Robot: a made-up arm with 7 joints. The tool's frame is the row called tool. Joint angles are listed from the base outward. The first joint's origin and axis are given. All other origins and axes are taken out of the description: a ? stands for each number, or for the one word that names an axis. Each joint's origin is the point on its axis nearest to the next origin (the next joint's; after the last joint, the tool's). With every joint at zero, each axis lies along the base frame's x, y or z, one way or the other. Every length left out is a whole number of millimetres.
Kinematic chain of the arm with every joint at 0, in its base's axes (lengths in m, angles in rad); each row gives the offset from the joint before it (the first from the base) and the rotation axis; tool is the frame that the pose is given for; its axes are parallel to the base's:
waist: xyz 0.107 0 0.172 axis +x
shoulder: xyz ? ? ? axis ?
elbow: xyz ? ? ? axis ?
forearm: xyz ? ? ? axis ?
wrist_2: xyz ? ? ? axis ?
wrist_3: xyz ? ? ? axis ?
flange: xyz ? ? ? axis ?
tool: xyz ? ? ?
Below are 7 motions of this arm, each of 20 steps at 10 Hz.
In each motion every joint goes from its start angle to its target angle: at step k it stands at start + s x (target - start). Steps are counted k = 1, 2, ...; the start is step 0. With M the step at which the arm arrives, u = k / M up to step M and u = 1 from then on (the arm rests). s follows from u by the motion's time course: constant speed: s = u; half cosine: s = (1 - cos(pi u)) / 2; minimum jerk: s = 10 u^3 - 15 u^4 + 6 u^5.
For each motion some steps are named. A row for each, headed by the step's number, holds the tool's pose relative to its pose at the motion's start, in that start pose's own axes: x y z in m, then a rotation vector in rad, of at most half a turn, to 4 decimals.
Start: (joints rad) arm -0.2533 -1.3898 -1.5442 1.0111 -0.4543 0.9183 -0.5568
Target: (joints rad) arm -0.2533 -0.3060 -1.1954 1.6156 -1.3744 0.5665 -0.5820
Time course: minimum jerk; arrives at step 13
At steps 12, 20:
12: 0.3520 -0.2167 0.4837 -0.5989 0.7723 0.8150
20: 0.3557 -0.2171 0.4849 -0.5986 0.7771 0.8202

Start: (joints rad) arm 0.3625 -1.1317 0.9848 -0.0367 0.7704 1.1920 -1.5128
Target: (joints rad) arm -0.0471 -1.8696 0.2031 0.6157 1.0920 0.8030 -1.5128
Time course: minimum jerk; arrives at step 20
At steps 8, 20:
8: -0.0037 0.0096 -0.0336 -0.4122 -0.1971 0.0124
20: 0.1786 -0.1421 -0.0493 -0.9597 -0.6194 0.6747

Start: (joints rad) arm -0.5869 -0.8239 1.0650 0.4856 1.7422 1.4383 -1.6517
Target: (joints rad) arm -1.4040 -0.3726 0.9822 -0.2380 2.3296 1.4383 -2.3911
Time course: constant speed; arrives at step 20
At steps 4, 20:
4: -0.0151 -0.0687 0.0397 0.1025 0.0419 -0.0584
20: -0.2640 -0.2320 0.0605 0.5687 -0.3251 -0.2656

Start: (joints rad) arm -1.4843 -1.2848 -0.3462 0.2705 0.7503 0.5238 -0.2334
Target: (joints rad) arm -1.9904 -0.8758 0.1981 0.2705 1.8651 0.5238 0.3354
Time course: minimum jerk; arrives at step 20
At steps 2, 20:
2: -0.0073 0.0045 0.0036 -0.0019 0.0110 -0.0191
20: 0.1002 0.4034 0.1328 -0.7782 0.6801 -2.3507

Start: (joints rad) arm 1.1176 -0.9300 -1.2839 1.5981 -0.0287 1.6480 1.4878
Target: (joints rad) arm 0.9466 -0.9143 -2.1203 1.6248 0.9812 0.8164 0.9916
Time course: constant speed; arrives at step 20
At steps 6, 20:
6: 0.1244 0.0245 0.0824 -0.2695 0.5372 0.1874
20: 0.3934 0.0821 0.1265 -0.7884 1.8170 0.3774

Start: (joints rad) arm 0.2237 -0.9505 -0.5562 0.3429 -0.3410 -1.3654 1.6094
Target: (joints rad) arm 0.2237 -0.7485 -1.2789 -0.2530 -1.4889 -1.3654 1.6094
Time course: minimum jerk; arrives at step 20
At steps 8, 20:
8: -0.0070 -0.0408 0.0123 -0.5468 0.1099 -0.0348
20: -0.0144 -0.0706 0.0193 -1.7002 0.4644 -0.0321

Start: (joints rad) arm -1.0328 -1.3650 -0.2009 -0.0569 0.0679 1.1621 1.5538
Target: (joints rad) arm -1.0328 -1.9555 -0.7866 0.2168 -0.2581 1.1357 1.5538
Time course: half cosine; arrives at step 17
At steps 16, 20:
16: 0.0181 0.1312 -0.0954 1.4635 0.0679 0.3747
20: 0.0179 0.1331 -0.0953 1.4759 0.0696 0.3782

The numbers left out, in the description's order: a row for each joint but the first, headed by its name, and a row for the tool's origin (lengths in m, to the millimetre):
shoulder: xyz 0 -0.006 -0.357, axis -z
elbow: xyz 0.055 -0.19 0, axis -z
forearm: xyz 0.03 -0.064 0, axis -y
wrist_2: xyz 0.044 0 -0.374, axis -z
wrist_3: xyz -0.046 0.1 0, axis -x
flange: xyz 0 -0.389 0.11, axis -z
tool: xyz -0.281 -0.105 0

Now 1 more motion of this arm.
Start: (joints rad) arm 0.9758 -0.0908 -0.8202 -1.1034 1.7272 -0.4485 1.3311
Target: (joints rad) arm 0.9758 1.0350 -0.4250 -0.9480 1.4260 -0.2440 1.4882
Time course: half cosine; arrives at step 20
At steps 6, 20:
6: -0.0321 -0.0844 0.0269 -0.2239 0.0047 -0.2245
20: -0.2317 -0.2228 0.1782 -1.0329 0.1104 -1.0769

